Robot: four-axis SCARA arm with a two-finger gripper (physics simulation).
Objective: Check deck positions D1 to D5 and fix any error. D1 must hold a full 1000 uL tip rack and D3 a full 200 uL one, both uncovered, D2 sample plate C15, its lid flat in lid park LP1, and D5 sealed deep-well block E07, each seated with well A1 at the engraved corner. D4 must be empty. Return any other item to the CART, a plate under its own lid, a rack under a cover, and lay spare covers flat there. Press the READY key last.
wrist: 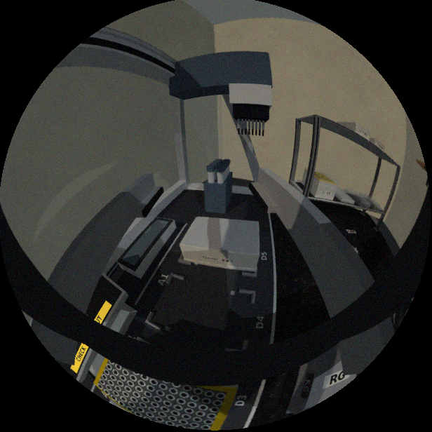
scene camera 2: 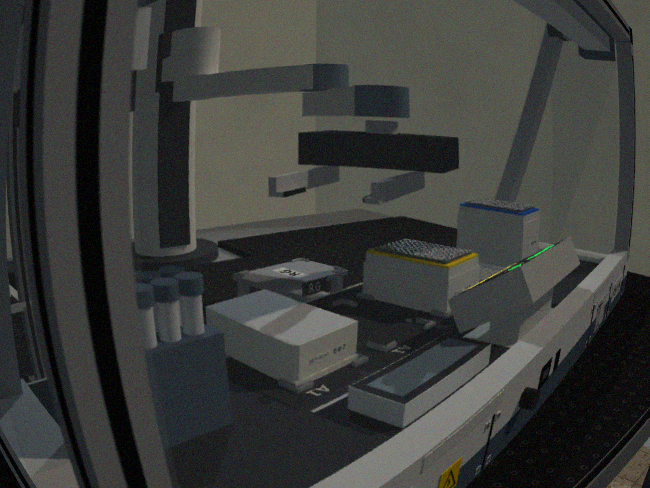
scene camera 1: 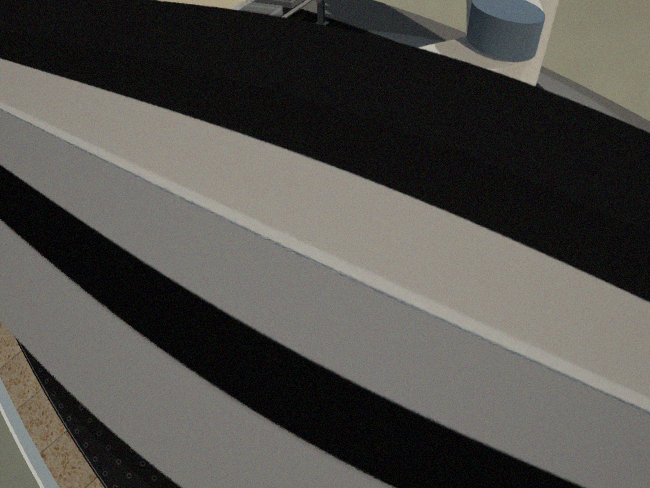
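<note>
My gripper hangs high above the deck; its fingers stand apart with nothing visible between them. A smooth-topped white block sits at D5; its small print is hard to read. The D4 nest holds no item. A yellow-rimmed tip rack, uncovered, sits at D3. A blue-rimmed tip rack, uncovered, stands at the far right. D2's plate is mostly hidden. In the wrist view a shelf unit stands beside the CART label. LP1 and the READY key cannot be made out.
A clear lidded item labelled RG lies beside the deck. A blue tube rack stands beyond D5. A shallow trough and a tilted console line the front. A pipetting head hangs overhead. The shelf holds a yellow-topped rack.
</note>
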